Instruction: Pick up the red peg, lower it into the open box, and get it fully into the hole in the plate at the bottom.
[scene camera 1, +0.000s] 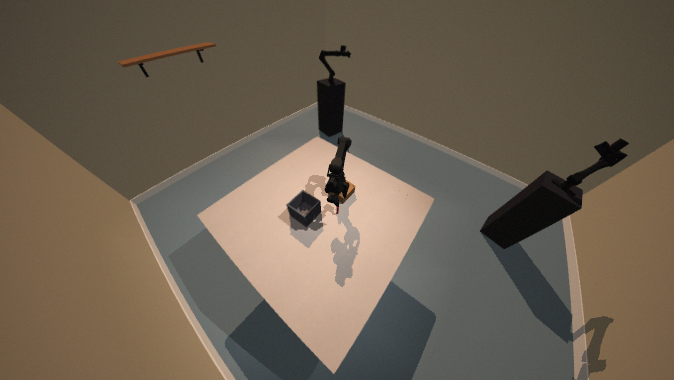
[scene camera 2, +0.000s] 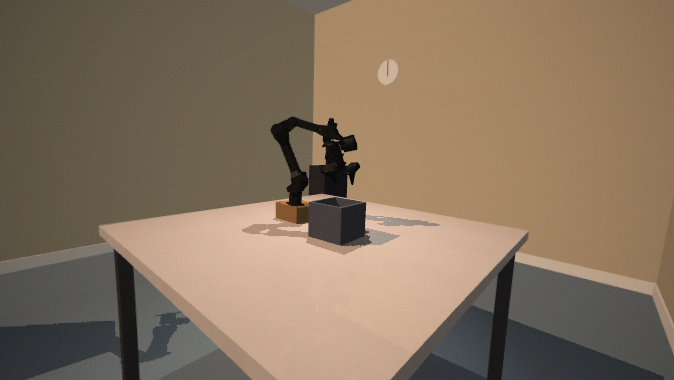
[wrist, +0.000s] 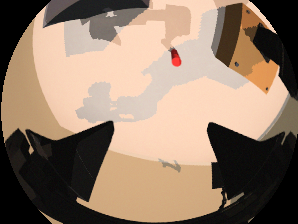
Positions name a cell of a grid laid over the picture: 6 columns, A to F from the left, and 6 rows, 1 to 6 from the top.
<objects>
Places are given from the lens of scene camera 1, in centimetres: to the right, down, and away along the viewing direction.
dark grey box (scene camera 1: C4): -24, 5, 125
</objects>
